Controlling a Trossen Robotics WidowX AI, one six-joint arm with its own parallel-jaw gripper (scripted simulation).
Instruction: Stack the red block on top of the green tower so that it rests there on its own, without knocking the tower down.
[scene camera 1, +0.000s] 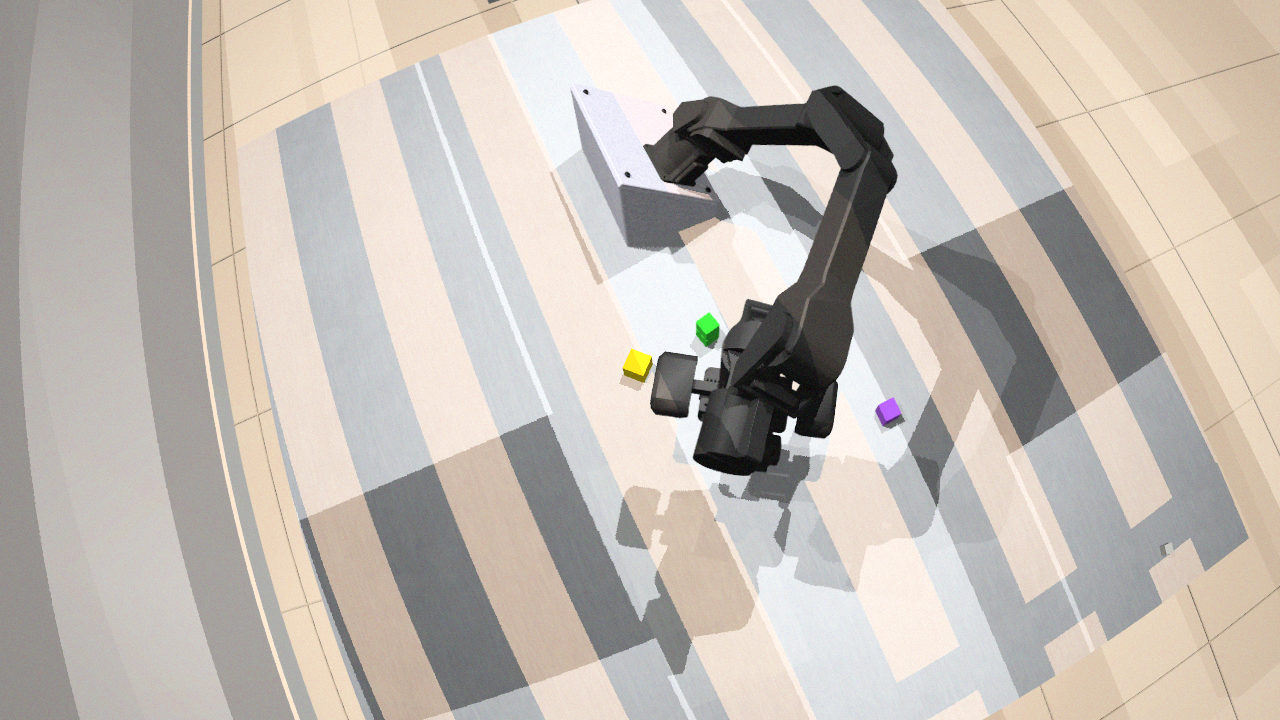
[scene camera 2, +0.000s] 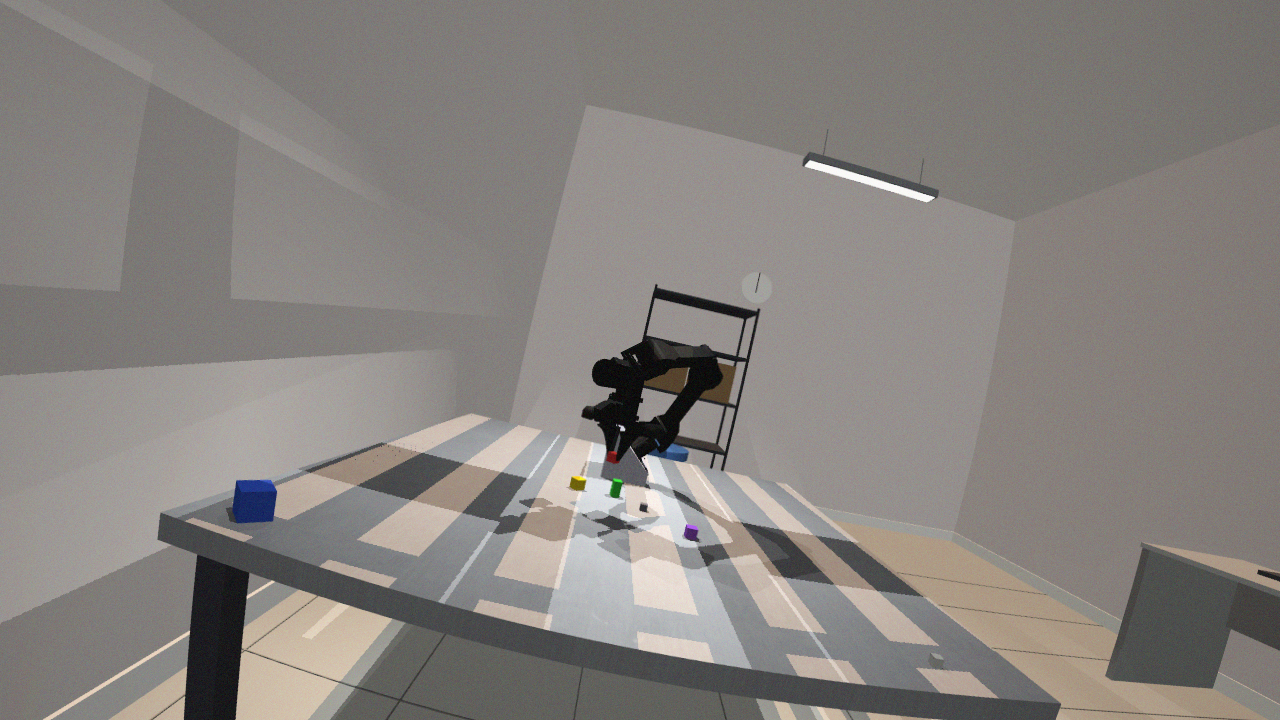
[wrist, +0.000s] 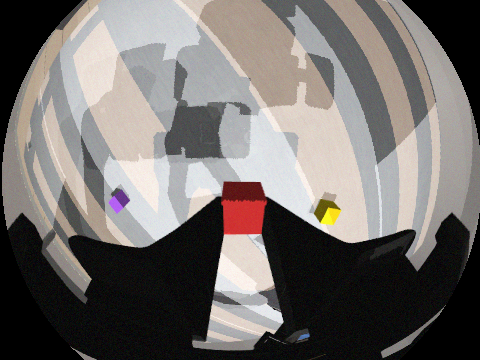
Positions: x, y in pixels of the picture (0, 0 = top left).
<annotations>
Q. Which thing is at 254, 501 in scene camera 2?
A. A blue cube.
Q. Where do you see a red block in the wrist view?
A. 243, 201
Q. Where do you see my gripper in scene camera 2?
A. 613, 459
</annotations>
